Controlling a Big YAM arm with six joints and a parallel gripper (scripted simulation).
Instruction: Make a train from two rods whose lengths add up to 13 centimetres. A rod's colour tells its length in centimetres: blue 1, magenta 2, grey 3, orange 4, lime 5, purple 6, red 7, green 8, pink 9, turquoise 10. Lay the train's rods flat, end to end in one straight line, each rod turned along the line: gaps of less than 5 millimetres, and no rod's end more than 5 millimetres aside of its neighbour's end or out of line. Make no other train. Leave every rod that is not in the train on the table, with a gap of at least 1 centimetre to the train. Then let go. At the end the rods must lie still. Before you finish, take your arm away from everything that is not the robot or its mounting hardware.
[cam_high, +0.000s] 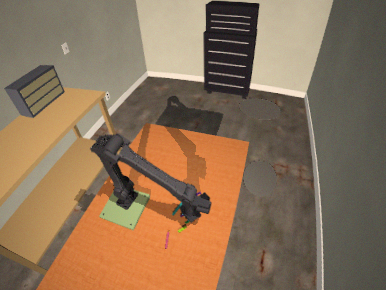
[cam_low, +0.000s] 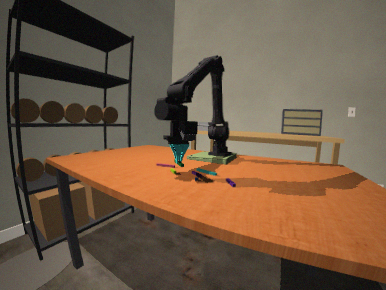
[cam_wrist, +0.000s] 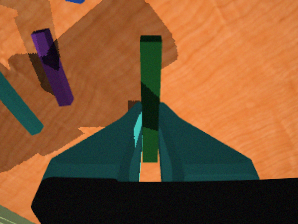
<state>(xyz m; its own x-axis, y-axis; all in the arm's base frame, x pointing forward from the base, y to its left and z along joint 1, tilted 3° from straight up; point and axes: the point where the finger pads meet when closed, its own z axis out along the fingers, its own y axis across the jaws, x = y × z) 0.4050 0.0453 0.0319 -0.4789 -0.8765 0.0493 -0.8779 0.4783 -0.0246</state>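
Now: the lime rod 30 mm behind my hand, 50 mm to the right of it and 50 mm below it. The rest, counted from my hand: green rod: 10 mm below; tiny blue rod: 10 mm behind, 70 mm to the left, 50 mm below; turquoise rod: 110 mm behind, 50 mm to the left, 50 mm below.
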